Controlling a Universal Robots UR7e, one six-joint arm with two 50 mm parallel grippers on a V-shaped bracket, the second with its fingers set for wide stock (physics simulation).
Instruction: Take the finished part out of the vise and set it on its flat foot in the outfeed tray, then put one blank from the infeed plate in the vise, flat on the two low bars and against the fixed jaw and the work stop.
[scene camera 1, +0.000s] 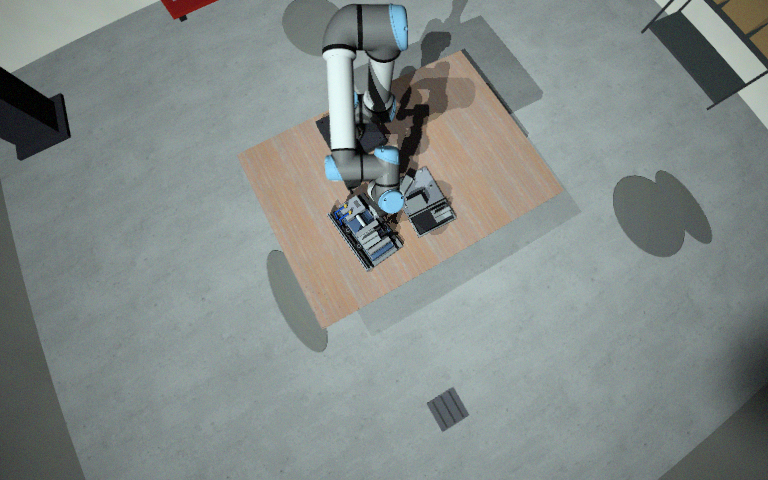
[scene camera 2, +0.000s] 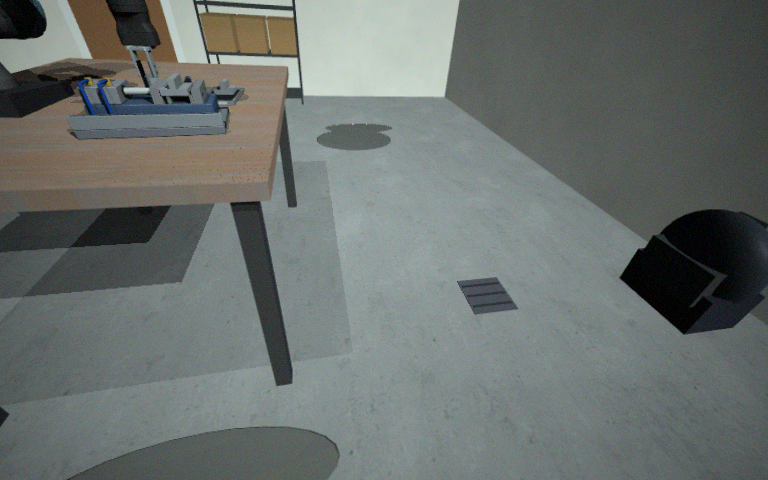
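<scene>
The vise (scene camera 1: 370, 233) (scene camera 2: 186, 106) stands in a grey tray with a blue body, grey jaws, a bright round bar and blue-and-yellow fittings. Grey blocks sit at its jaws; the finished part cannot be told from them. To its right in the scene camera 1 view is a grey plate (scene camera 1: 431, 185) with a raised grey piece and a dark compartment (scene camera 1: 423, 222) holding light strips; which is infeed or outfeed is unclear. My gripper (scene camera 2: 149, 74) points down behind the vise in the scene camera 2 view. Its tips are hidden, so whether it holds anything is unclear.
The arm's wrist (scene camera 1: 389, 192) hangs between the vise and the grey plate, covering the gripper from above. The wooden table (scene camera 1: 300, 226) (scene camera 2: 169, 164) bears everything, including the dark robot base (scene camera 1: 325, 131) (scene camera 2: 33, 97). A shelf rack (scene camera 2: 300, 73) stands beyond the table.
</scene>
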